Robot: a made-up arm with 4 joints. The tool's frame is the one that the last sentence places.
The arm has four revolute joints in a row. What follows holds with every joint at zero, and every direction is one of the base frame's. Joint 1 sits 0.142 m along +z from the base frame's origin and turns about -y. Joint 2 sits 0.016 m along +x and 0.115 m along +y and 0.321 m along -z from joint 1 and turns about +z. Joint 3 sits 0.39 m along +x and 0.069 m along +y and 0.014 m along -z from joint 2 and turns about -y. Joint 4 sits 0.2 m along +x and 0.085 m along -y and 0.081 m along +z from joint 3 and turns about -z. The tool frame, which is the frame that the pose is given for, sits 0.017 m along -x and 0.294 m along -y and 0.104 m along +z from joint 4; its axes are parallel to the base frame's.
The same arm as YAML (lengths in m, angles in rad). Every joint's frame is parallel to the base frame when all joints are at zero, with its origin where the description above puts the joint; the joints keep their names.
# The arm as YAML. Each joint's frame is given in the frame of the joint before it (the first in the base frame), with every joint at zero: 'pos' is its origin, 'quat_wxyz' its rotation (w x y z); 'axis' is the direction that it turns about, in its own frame. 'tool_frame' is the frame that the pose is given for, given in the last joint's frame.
length_unit: m
angle_unit: rad
joints:
  - joint: joint 1
    pos: [0.0, 0.0, 0.142]
    quat_wxyz: [1.0, 0.0, 0.0, 0.0]
    axis: [0.0, -1.0, 0.0]
  - joint: joint 2
    pos: [0.016, 0.115, -0.321]
    quat_wxyz: [1.0, 0.0, 0.0, 0.0]
    axis: [0.0, 0.0, 1.0]
  - joint: joint 3
    pos: [0.39, 0.069, -0.014]
    quat_wxyz: [1.0, 0.0, 0.0, 0.0]
    axis: [0.0, -1.0, 0.0]
  - joint: joint 4
    pos: [0.2, -0.085, 0.081]
    quat_wxyz: [1.0, 0.0, 0.0, 0.0]
    axis: [0.0, 0.0, -1.0]
tool_frame:
  pos: [-0.017, -0.294, 0.104]
  quat_wxyz: [1.0, 0.0, 0.0, 0.0]

